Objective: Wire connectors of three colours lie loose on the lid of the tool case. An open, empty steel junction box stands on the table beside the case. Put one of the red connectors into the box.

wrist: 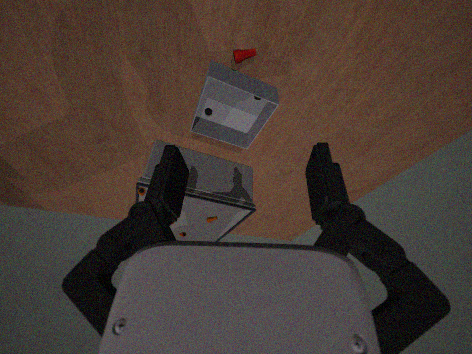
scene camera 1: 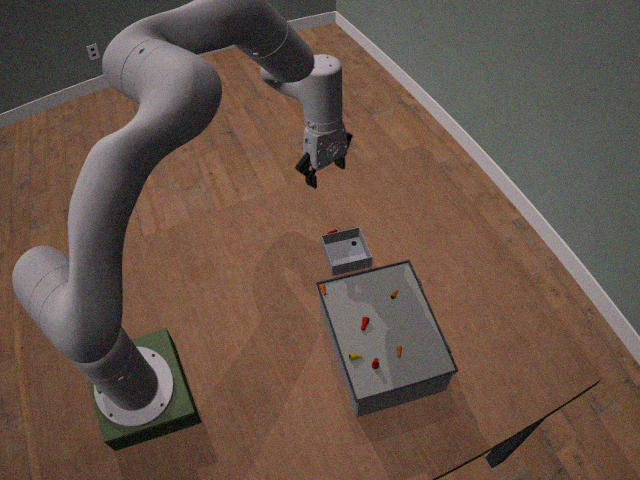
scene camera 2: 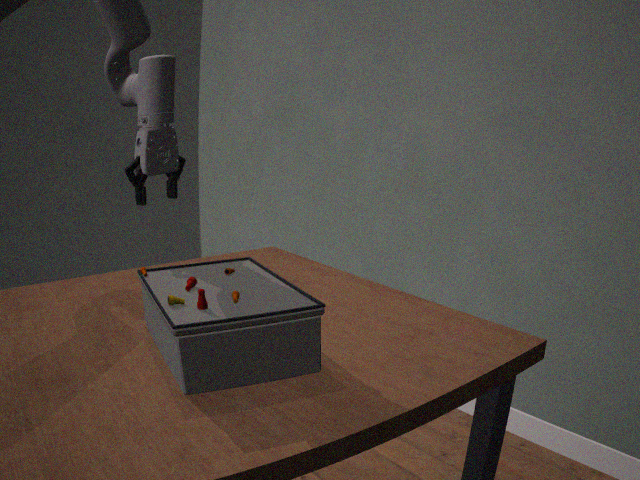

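My gripper [scene camera 1: 326,175] [scene camera 2: 156,194] [wrist: 244,157] is wide open and empty, high above the table beyond the box. The open steel junction box [scene camera 1: 351,265] [wrist: 220,138] stands beside the tool case and shows no connector inside; part of its floor is hidden in both views. One red connector [scene camera 1: 332,231] [wrist: 244,54] lies on the table just outside the box's far wall. On the case lid, a second red connector [scene camera 1: 364,323] [scene camera 2: 191,283] lies on its side. A third red connector [scene camera 1: 375,363] [scene camera 2: 202,299] stands upright near a yellow one.
The tool case [scene camera 1: 408,386] [scene camera 2: 253,351] [wrist: 215,172] bears a yellow connector [scene camera 1: 354,356] [scene camera 2: 175,300] and orange connectors [scene camera 1: 323,289] [scene camera 1: 394,294] [scene camera 1: 399,351] on its lid. The arm's green base block [scene camera 1: 155,439] is at the left in scene camera 1. A wall runs along the right.
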